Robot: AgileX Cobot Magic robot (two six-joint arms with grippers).
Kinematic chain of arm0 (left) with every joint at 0, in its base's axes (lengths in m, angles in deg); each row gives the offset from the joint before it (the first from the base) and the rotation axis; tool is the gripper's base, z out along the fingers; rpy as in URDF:
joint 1: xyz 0 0 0.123 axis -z
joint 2: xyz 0 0 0 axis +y
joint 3: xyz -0.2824 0 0.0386 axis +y
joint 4: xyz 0.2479 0 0.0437 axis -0.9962 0 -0.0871
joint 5: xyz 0 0 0 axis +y
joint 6: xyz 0.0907 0 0.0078 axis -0.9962 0 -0.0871
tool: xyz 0 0 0 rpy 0 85 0
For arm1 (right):
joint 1: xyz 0 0 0.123 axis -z
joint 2: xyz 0 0 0 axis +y
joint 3: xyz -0.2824 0 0.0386 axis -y
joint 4: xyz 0.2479 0 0.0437 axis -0.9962 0 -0.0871
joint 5: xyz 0 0 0 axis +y
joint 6: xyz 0.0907 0 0.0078 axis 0.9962 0 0.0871
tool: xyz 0 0 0 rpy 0 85 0
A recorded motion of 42 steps. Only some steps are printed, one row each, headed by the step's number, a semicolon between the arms.
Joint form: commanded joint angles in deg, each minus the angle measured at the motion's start. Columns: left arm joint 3, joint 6, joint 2, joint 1, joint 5, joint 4; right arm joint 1, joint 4, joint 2, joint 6, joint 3, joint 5.
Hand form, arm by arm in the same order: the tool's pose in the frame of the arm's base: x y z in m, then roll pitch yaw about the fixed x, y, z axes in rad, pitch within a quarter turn. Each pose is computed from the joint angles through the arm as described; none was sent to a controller.
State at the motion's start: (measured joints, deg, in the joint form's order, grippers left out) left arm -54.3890 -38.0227 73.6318 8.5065 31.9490 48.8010; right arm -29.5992 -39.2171 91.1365 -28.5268 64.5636 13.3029
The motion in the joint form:
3: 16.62 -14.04 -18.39 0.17 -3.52 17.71; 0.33 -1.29 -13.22 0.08 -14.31 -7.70
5: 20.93 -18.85 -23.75 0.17 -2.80 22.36; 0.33 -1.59 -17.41 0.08 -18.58 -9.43
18: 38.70 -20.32 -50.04 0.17 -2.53 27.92; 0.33 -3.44 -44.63 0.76 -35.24 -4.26
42: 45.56 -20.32 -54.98 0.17 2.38 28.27; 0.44 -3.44 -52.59 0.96 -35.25 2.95
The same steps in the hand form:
3: 0.1864 -0.0688 0.3101 -2.3745 1.0226 -2.9373; 0.2583 0.1515 0.2896 2.7024 1.0479 -3.0565
5: 0.1644 -0.0676 0.3059 -2.3136 1.0659 -2.9088; 0.2419 0.1403 0.2887 2.6888 1.0686 -3.0885
18: 0.0792 -0.0562 0.2663 -1.9803 1.1660 -2.6071; 0.1426 0.0912 0.2936 2.4414 1.1371 3.0168
42: 0.0620 -0.0602 0.2329 -2.0313 1.1162 -2.7364; 0.1143 0.0837 0.3073 2.3443 1.1645 3.0095

